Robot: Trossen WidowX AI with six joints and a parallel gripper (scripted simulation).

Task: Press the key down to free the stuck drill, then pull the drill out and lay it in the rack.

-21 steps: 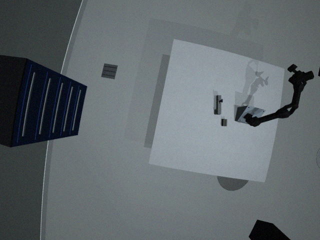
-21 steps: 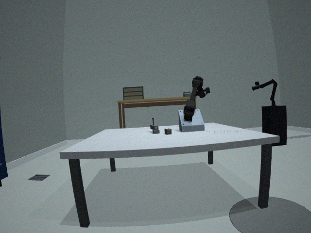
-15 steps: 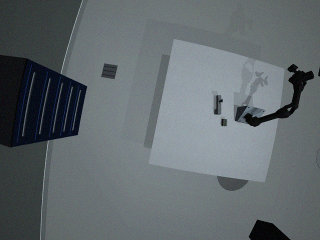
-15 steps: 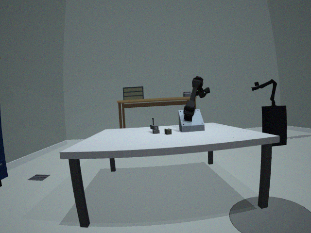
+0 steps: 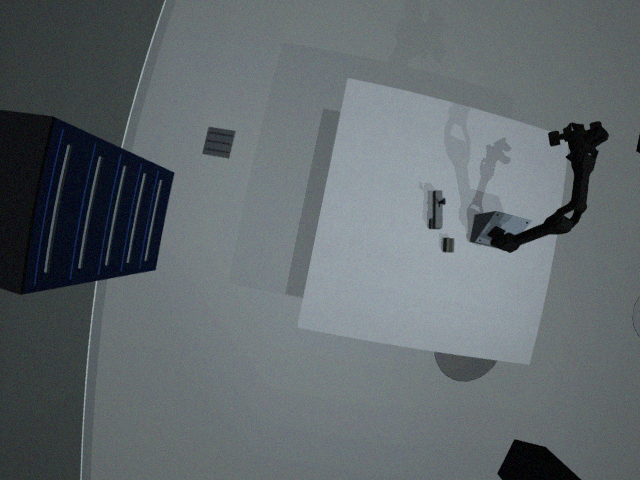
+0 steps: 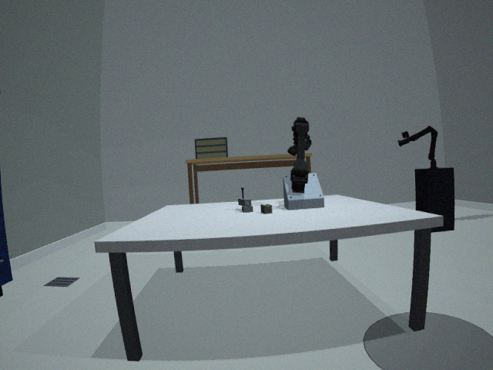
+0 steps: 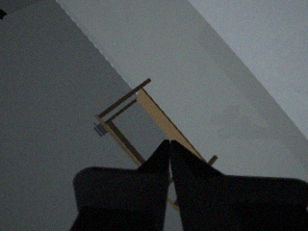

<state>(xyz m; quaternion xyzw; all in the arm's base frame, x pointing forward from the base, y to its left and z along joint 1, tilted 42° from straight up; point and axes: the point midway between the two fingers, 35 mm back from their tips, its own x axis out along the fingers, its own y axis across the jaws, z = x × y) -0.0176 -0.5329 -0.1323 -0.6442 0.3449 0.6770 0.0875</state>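
Now: gripper tip 34 cm short of the drill, 53 cm to the right of it and 29 cm above it. From my gripper tip the other things lie so: rack (23 cm ahead, 64 cm to the left, 32 cm below).
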